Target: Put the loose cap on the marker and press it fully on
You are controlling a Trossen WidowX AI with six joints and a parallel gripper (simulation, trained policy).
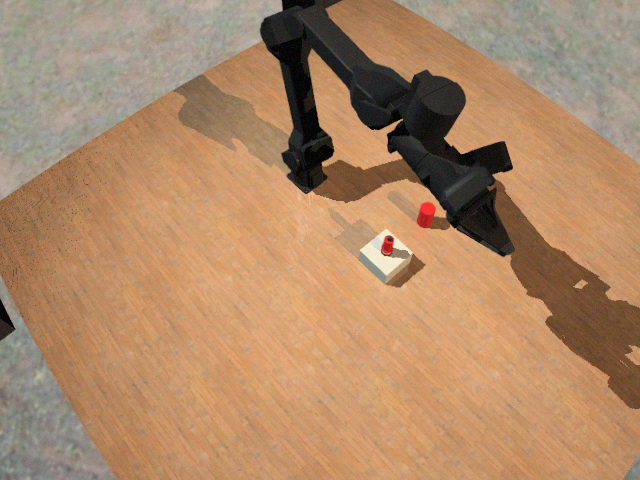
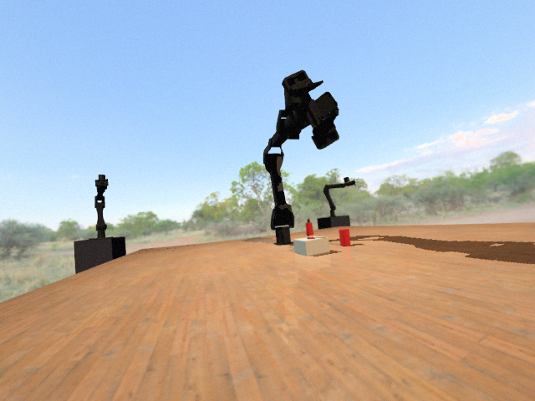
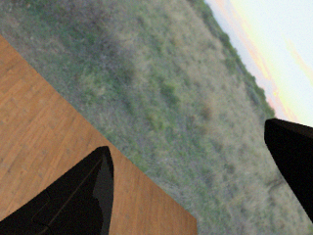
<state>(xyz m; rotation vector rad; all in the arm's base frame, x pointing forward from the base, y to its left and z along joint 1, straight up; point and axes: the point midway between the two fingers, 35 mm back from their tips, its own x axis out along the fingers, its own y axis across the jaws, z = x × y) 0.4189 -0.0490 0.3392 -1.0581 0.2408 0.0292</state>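
The red cap is 310 mm below my gripper tip, 210 mm behind it and 160 mm to the left of it. The rest, counted from my gripper tip: pale holder block (310 mm below, 200 mm behind, 30 mm to the left).
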